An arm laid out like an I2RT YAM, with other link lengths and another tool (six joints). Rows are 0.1 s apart.
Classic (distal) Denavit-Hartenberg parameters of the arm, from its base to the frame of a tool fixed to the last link. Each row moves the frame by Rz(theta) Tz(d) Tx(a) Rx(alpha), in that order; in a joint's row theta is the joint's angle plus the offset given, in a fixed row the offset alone. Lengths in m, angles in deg.
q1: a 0.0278; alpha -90; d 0.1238; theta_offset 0
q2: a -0.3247; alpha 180; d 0; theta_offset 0
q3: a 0.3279; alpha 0; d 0; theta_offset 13.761
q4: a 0.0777; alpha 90; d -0.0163; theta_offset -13.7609
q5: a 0; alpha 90; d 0.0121; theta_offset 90
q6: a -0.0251; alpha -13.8; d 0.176; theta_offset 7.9
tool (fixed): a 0; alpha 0; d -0.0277; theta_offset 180
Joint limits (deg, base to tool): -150..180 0..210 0..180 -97..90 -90..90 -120..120
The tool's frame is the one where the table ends.
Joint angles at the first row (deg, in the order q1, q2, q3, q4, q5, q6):
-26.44 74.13 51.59 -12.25 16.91 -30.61
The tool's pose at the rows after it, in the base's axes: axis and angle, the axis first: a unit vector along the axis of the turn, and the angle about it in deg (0 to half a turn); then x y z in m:
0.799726 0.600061 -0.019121 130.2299 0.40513 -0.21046 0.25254
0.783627 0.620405 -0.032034 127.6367 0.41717 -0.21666 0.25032
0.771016 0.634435 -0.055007 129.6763 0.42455 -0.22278 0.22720
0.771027 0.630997 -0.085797 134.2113 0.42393 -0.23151 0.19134
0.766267 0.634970 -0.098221 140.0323 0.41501 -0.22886 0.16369
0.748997 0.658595 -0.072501 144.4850 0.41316 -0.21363 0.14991
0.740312 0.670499 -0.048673 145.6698 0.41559 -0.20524 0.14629
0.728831 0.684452 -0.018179 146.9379 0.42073 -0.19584 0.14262
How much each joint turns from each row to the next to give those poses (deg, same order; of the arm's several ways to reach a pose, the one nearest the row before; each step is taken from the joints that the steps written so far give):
-1.09 1.05 0.02 5.53 -1.23 -1.88
0.02 2.07 0.05 4.39 -0.08 -3.87
-0.13 3.57 0.35 0.70 0.26 -2.12
-0.41 4.21 0.04 -1.00 1.72 0.04
-0.40 2.02 0.00 -4.13 -0.50 0.70
0.00 0.52 -0.02 -3.30 -4.76 -0.08
0.00 0.11 -0.28 -0.18 -3.24 0.02
0.00 0.52 -0.05 0.13 -4.06 -0.02

